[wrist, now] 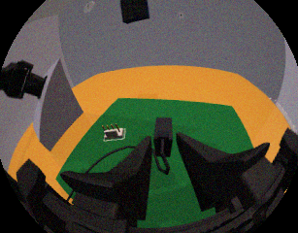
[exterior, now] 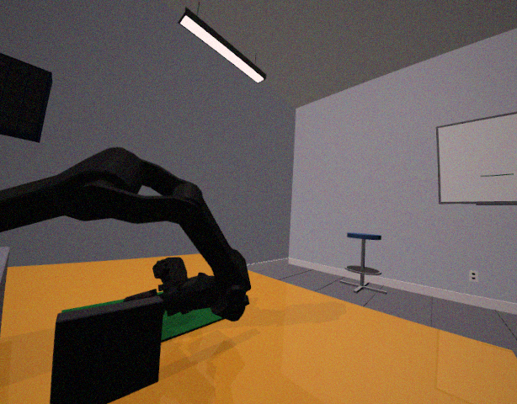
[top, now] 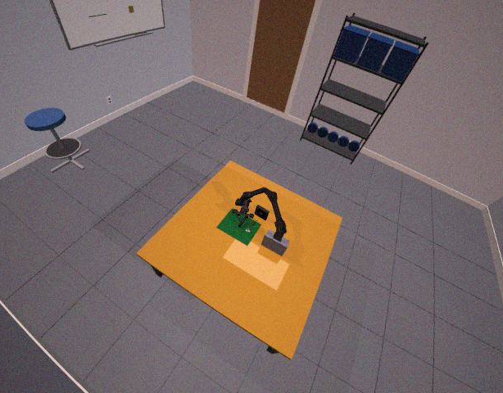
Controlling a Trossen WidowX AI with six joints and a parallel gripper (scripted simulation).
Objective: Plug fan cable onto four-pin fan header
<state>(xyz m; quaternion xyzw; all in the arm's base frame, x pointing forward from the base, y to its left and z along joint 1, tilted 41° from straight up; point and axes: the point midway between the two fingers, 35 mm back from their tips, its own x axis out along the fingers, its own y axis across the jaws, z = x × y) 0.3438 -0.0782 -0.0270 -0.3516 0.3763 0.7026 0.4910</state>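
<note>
Now: gripper tip 1 cm to the right of the dark fan plug and 1 cm above it. Round my gripper tip: black fan (10 cm behind, 18 cm to the right, 3 cm above); then green board (1 cm to the left, 5 cm below).
</note>
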